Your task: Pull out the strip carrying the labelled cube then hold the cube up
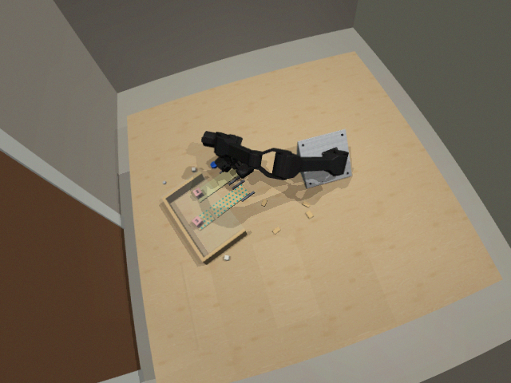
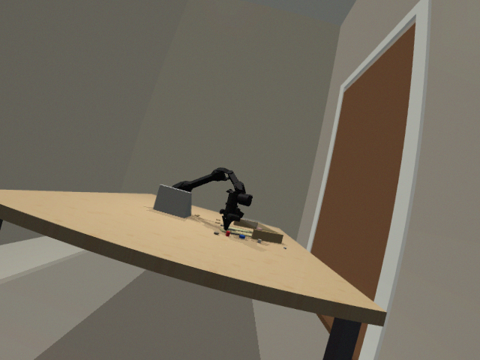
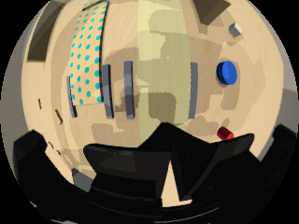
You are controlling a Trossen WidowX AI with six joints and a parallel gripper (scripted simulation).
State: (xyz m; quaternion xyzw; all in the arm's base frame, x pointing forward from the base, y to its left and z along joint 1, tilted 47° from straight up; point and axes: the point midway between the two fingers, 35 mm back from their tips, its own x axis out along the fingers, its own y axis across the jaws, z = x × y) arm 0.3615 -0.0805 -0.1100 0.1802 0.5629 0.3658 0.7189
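My gripper tip is now 90 mm short of the blue disc and 60 mm to the left of it. The rest, counted from my gripper tip: red cylinder 100 mm to the right, 10 mm ahead, 10 mm above.
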